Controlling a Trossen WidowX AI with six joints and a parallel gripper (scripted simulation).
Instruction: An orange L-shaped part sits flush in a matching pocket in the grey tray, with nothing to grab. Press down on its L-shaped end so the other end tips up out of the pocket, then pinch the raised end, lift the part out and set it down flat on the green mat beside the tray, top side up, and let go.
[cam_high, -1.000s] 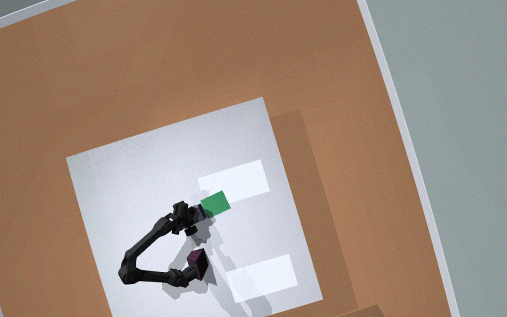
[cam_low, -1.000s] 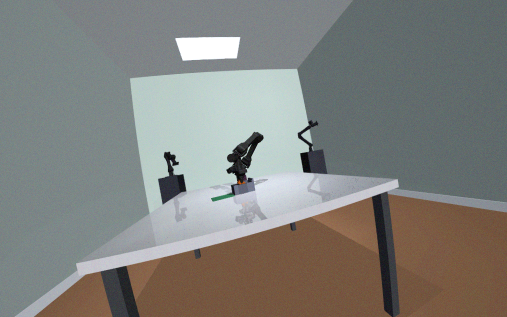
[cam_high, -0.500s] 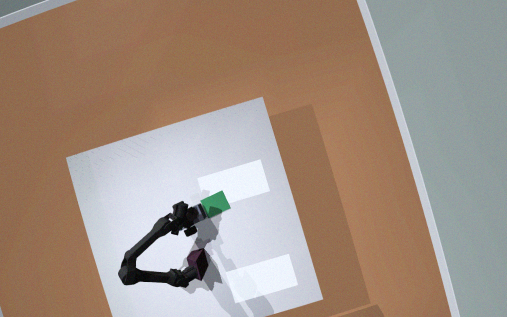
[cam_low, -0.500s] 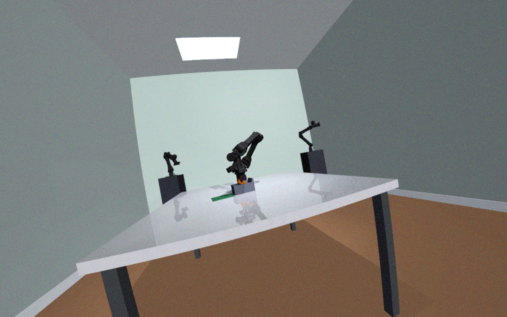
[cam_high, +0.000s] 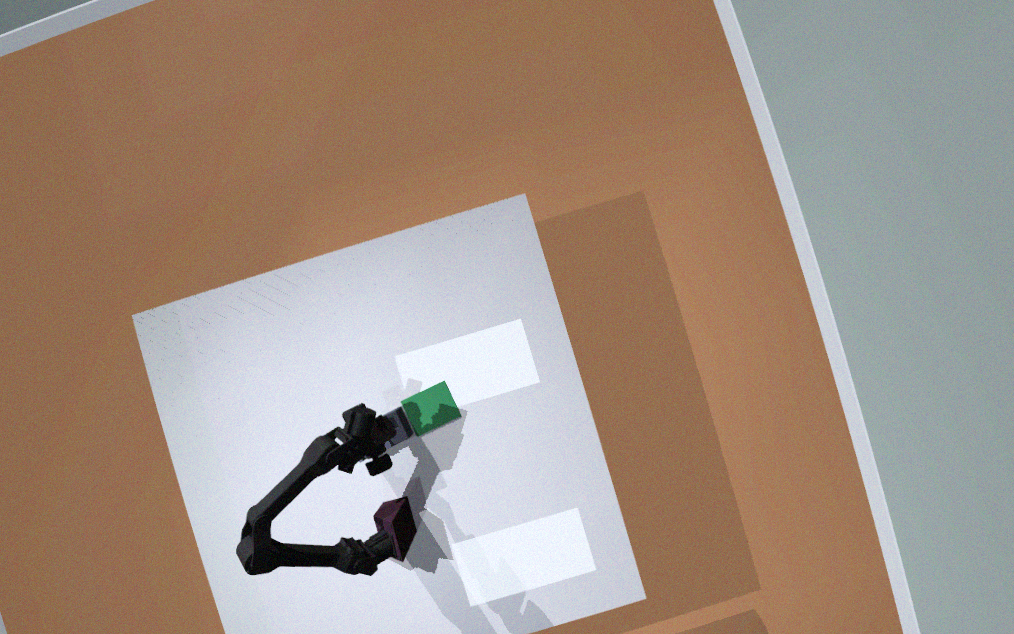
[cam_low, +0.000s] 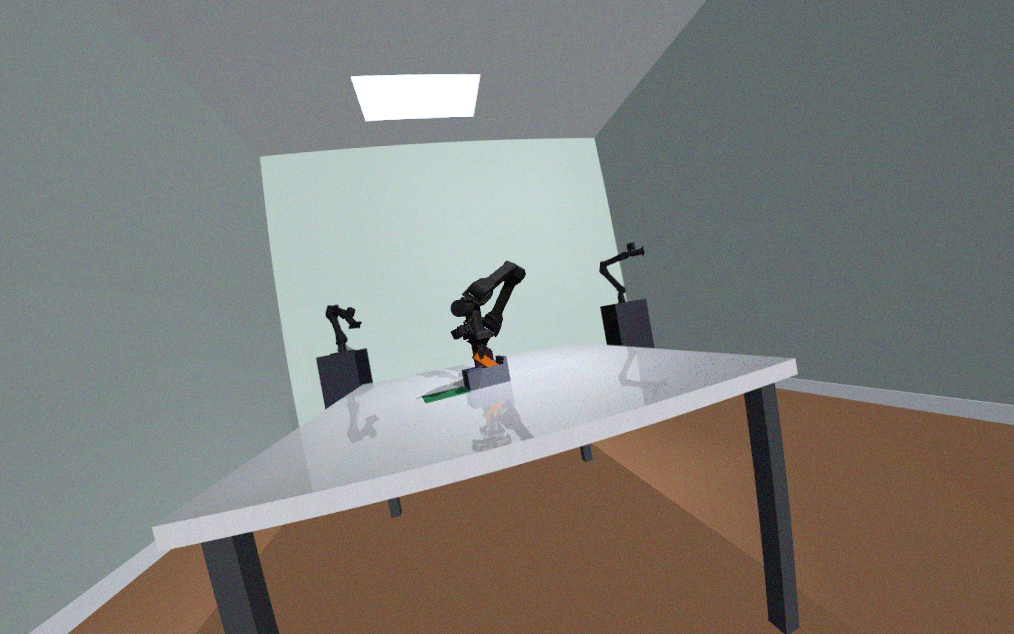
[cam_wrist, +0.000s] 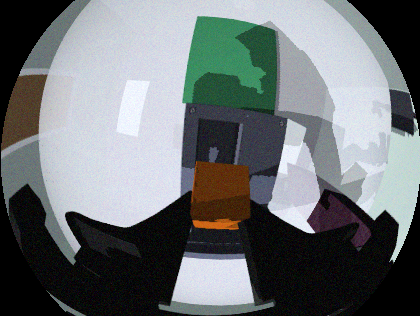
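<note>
The green mat is 14 cm to the right of my gripper tip, 11 cm below it and 2 cm ahead of it. Also, from my gripper tip: orange L-shaped part 3 cm to the left, 3 cm below, 2 cm behind.
</note>
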